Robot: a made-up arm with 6 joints. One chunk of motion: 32 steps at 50 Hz.
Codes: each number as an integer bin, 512 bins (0 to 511) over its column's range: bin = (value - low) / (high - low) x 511, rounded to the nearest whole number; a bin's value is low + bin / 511 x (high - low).
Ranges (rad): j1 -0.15..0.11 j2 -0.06..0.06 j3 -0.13..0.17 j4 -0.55..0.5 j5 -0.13..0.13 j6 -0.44..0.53
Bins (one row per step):
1: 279 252 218 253 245 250
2: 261 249 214 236 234 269
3: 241 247 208 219 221 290
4: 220 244 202 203 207 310
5: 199 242 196 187 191 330
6: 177 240 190 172 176 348
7: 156 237 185 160 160 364
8: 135 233 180 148 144 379
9: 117 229 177 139 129 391
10: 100 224 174 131 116 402
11: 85 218 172 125 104 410
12: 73 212 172 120 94 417
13: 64 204 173 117 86 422
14: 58 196 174 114 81 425
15: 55 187 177 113 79 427
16: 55 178 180 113 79 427
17: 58 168 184 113 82 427
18: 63 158 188 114 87 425
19: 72 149 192 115 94 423
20: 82 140 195 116 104 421
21: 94 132 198 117 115 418
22: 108 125 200 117 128 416
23: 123 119 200 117 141 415
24: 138 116 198 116 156 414
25: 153 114 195 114 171 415
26: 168 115 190 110 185 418
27: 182 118 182 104 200 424
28: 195 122 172 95 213 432
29: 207 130 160 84 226 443
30: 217 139 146 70 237 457
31: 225 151 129 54 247 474
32: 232 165 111 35 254 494
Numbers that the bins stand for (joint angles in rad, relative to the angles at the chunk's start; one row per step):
1: -0.0080 -0.0008 -0.0020 -0.0301 -0.0053 0.0346
2: -0.0172 -0.0015 -0.0044 -0.0651 -0.0109 0.0706
3: -0.0274 -0.0020 -0.0079 -0.1000 -0.0176 0.1105
4: -0.0381 -0.0027 -0.0114 -0.1329 -0.0247 0.1485
5: -0.0487 -0.0032 -0.0149 -0.1658 -0.0328 0.1864
6: -0.0599 -0.0036 -0.0185 -0.1966 -0.0405 0.2206
7: -0.0706 -0.0043 -0.0214 -0.2212 -0.0486 0.2510
8: -0.0813 -0.0053 -0.0243 -0.2459 -0.0567 0.2794
9: -0.0905 -0.0062 -0.0261 -0.2644 -0.0644 0.3022
10: -0.0991 -0.0074 -0.0278 -0.2808 -0.0710 0.3231
11: -0.1068 -0.0088 -0.0290 -0.2932 -0.0771 0.3383
12: -0.1129 -0.0102 -0.0290 -0.3034 -0.0822 0.3516
13: -0.1174 -0.0121 -0.0284 -0.3096 -0.0862 0.3611
14: -0.1205 -0.0140 -0.0278 -0.3158 -0.0888 0.3668
15: -0.1220 -0.0161 -0.0261 -0.3178 -0.0898 0.3705
16: -0.1220 -0.0182 -0.0243 -0.3178 -0.0898 0.3705
17: -0.1205 -0.0205 -0.0220 -0.3178 -0.0883 0.3705
18: -0.1179 -0.0229 -0.0196 -0.3158 -0.0857 0.3668
19: -0.1134 -0.0250 -0.0173 -0.3137 -0.0822 0.3630
20: -0.1083 -0.0271 -0.0155 -0.3116 -0.0771 0.3592
21: -0.1022 -0.0290 -0.0138 -0.3096 -0.0715 0.3535
22: -0.0950 -0.0306 -0.0126 -0.3096 -0.0649 0.3497
23: -0.0874 -0.0321 -0.0126 -0.3096 -0.0583 0.3478
24: -0.0798 -0.0328 -0.0138 -0.3116 -0.0506 0.3459
25: -0.0722 -0.0332 -0.0155 -0.3158 -0.0430 0.3478
26: -0.0645 -0.0330 -0.0185 -0.3240 -0.0359 0.3535
27: -0.0574 -0.0323 -0.0232 -0.3363 -0.0282 0.3649
28: -0.0508 -0.0314 -0.0290 -0.3548 -0.0216 0.3800
29: -0.0447 -0.0295 -0.0361 -0.3774 -0.0150 0.4009
30: -0.0396 -0.0274 -0.0443 -0.4062 -0.0094 0.4275
31: -0.0355 -0.0245 -0.0543 -0.4390 -0.0043 0.4598
32: -0.0320 -0.0213 -0.0648 -0.4781 -0.0008 0.4977

